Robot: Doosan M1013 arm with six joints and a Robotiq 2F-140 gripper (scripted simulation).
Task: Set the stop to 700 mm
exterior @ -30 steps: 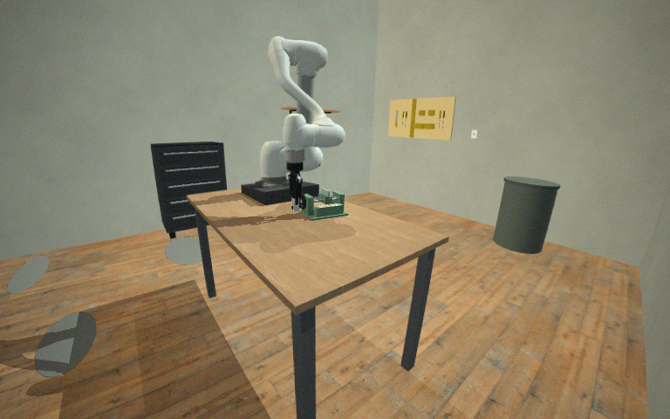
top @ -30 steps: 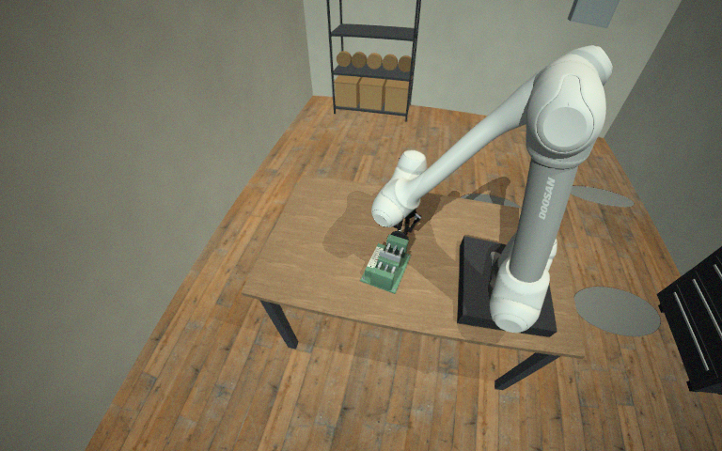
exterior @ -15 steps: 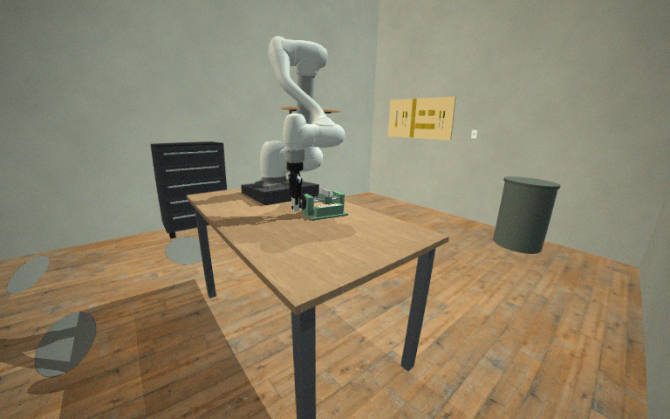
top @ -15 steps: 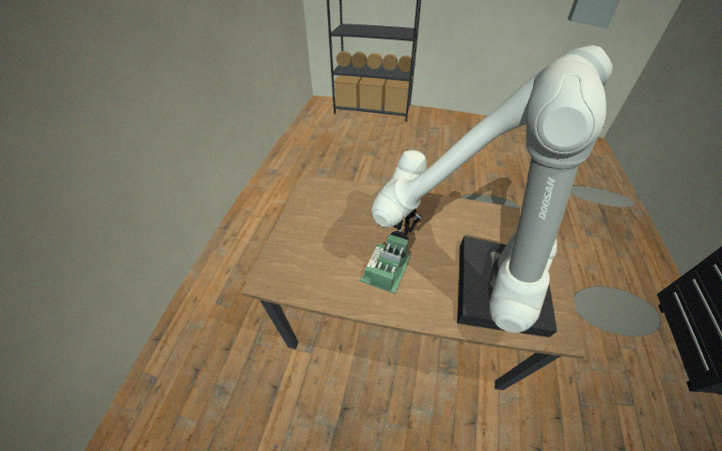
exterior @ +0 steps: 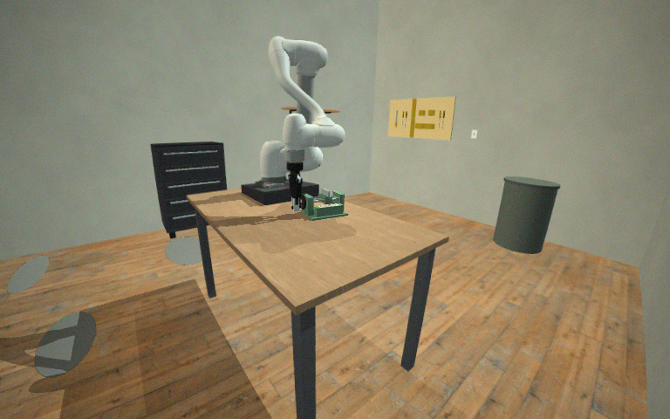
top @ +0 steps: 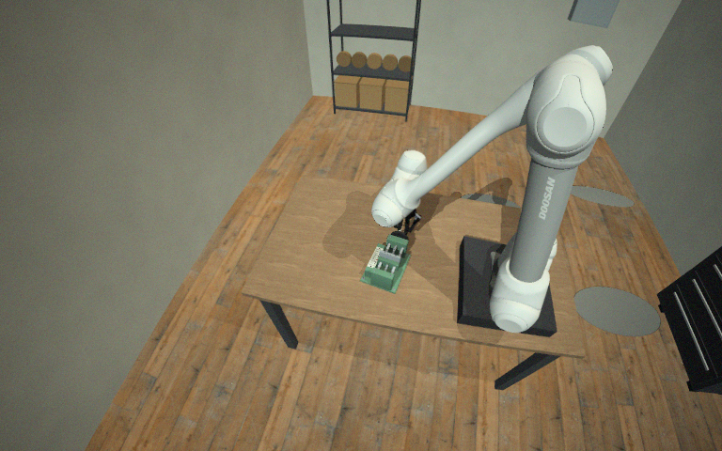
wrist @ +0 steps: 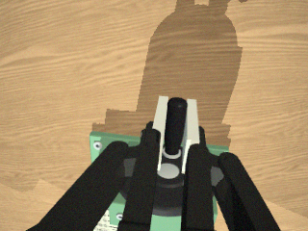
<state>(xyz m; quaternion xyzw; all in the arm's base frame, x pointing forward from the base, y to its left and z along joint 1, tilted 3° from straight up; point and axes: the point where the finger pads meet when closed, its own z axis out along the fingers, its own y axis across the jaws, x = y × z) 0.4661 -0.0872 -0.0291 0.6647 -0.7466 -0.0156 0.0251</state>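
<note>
My gripper is now 16 cm to the right of the green stop fixture, 3 cm below it and 3 cm short of it. From my hand the other things lie so: black crank handle (2 cm below).
</note>
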